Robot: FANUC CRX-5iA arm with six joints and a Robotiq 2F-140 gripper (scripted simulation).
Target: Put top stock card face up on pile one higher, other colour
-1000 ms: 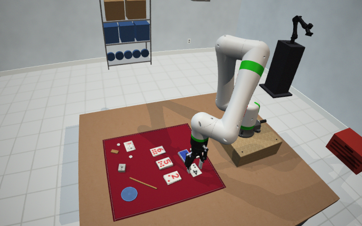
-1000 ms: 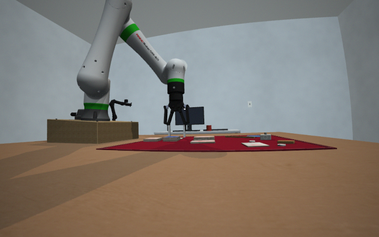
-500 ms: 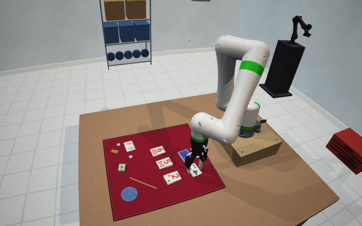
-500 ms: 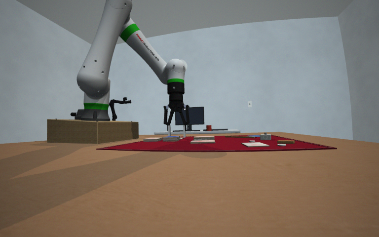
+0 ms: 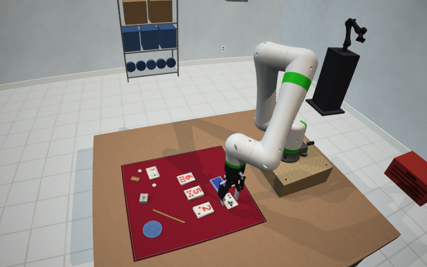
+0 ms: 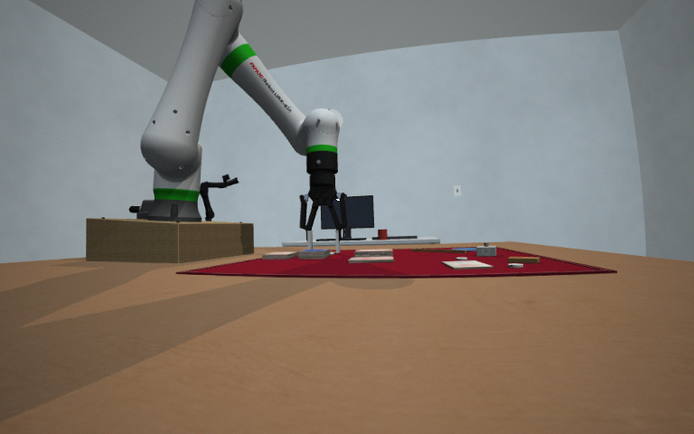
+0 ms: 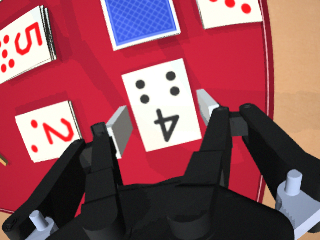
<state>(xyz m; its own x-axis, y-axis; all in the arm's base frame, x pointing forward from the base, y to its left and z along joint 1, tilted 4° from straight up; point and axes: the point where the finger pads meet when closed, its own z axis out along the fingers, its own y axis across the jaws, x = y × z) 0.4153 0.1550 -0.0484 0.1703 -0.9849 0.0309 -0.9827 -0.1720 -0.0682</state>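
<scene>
The red card cloth lies 20 cm ahead of my hand, 11 cm to the right of it and 4 cm below it. Also, from my hand: grey box: 42 cm ahead, 11 cm to the right, 1 cm below; wooden stick: 32 cm ahead, 2 cm to the left, 3 cm below.
</scene>
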